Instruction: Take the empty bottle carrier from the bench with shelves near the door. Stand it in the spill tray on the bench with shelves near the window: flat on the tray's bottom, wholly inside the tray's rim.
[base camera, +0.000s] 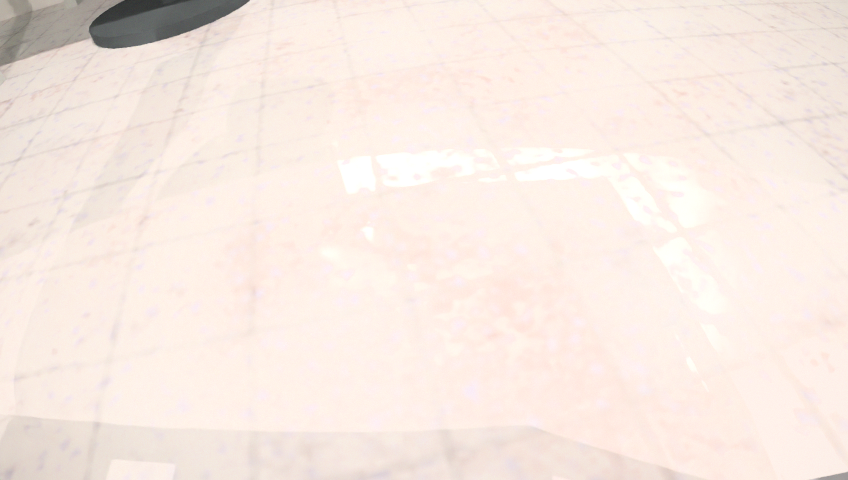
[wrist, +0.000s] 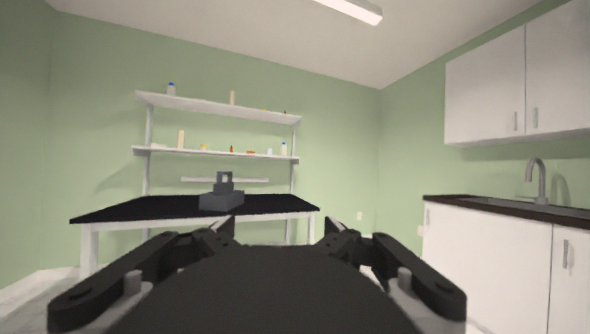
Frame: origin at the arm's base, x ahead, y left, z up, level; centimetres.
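Seen in the pictures: gripper, fingertip midpoint: (wrist: 280, 226).
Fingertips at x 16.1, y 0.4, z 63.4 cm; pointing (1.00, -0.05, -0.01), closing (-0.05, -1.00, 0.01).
A point is followed by its place in that frame.
The bottle carrier (wrist: 220, 201) {x 118.5, y 39.9, z 43.5 cm}, dark grey with a box-like lower part and an upright loop handle, stands upright on the black top of a bench with shelves (wrist: 145, 207) {x 124.9, y 94.0, z 36.5 cm}, left of the middle in the wrist view. No bottles show in it. My gripper (wrist: 280, 226) {x 16.1, y 0.4, z 63.4 cm} is open, with nothing between its fingers. The carrier is well beyond the fingertips, a little to their left. The spill tray does not show in either view.
A dark round disc (base camera: 169, 22) {x 114.7, y 60.5, z -36.7 cm}, like part of a stool, is on the floor at the upper left of the base camera view. Small bottles and jars stand on the bench's shelves (wrist: 220, 106) {x 159.8, y 57.9, z 126.0 cm}. A sink counter (wrist: 487, 260) {x 83.3, y -131.7, z 16.8 cm} is at the right, under white wall cabinets (wrist: 485, 95) {x 102.8, y -156.7, z 131.9 cm}.
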